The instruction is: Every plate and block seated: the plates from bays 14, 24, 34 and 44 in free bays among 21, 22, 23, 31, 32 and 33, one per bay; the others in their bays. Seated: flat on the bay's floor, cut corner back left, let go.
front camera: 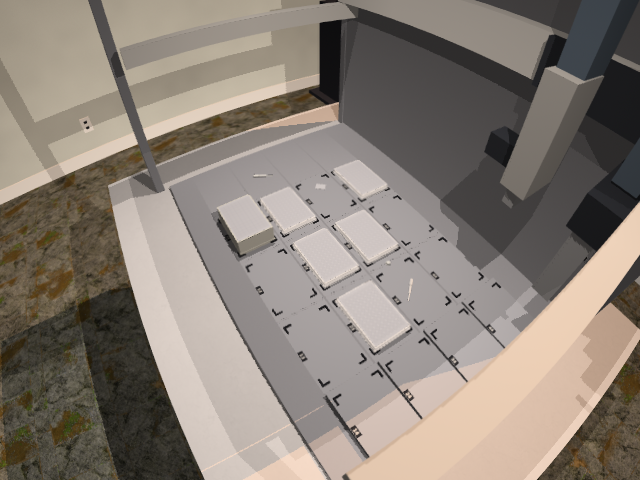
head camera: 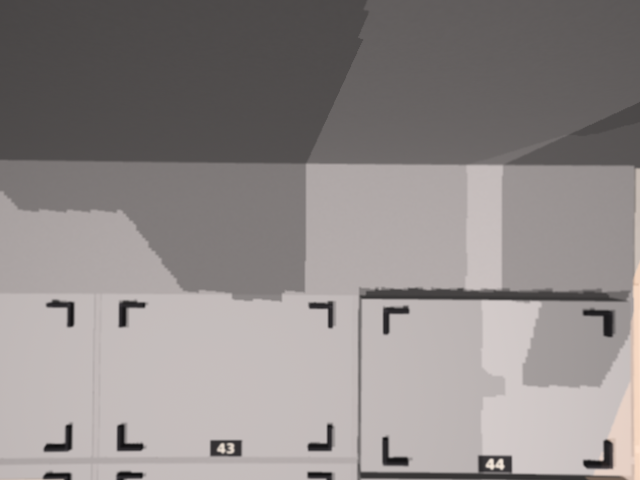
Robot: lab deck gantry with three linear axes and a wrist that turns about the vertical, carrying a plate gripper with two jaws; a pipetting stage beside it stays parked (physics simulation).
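Places are measured from the robot's base along level axes (x ahead, y left, z up), in millimetres.
Where they show: gripper, fingertip midpoint: (front camera: 560, 272); robot's base, origin of the base link: (front camera: 219, 219).
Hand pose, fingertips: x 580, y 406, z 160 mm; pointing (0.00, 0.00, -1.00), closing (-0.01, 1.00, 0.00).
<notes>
Things, the pixels of their top centre, and the offset from my fingertips. "spot": a spot on its surface instead.
- bay 21, surface spot: (front camera: 287, 209) spot: dx -508, dy -258, dz -145 mm
- bay 22, surface spot: (front camera: 325, 256) spot: dx -346, dy -259, dz -146 mm
- bay 23, surface spot: (front camera: 373, 315) spot: dx -182, dy -260, dz -145 mm
- bay 32, surface spot: (front camera: 367, 235) spot: dx -345, dy -151, dz -145 mm
- bay 41, surface spot: (front camera: 360, 178) spot: dx -509, dy -47, dz -145 mm
- taller block, middle of its top: (front camera: 243, 216) dx -516, dy -363, dz -118 mm
- Bay 44, surface spot: (head camera: 439, 392) spot: dx -57, dy -46, dz -145 mm
- bay 43, surface spot: (head camera: 225, 372) spot: dx -189, dy -40, dz -160 mm
- pen-like tool, middle of its top: (front camera: 410, 288) dx -190, dy -158, dz -152 mm
- small pale piece, middle of its top: (front camera: 320, 186) dx -549, dy -141, dz -159 mm
- small disc, middle of its top: (front camera: 388, 262) dx -269, dy -152, dz -156 mm
- thin tool, middle of its top: (front camera: 263, 174) dx -667, dy -246, dz -152 mm
White plates lie flat in bay 21 (front camera: 287, 209), bay 22 (front camera: 325, 256), bay 23 (front camera: 373, 315), bay 32 (front camera: 367, 235) and bay 41 (front camera: 360, 178). A taller block (front camera: 246, 222) stands in bay 11 at the far left. Their cut corners are too small to tell. Bays 31 and 33 hold no plate. Bay 44 (head camera: 439, 392) and bay 43 (head camera: 225, 372) hold no plate; bays 14, 24 and 34 show no plate in the front view. The dark gripper body (front camera: 597, 222) is at the right edge, away from the plates; its jaws are mostly hidden.
A pen-like tool (front camera: 410, 289) lies in bay 33. A small pale piece (front camera: 320, 186) lies in bay 31. A small disc (front camera: 388, 262) lies between bays 32 and 33. Another thin tool (front camera: 261, 175) lies behind bay 21. The parked pipetting stage (front camera: 542, 139) hangs at the right.
</notes>
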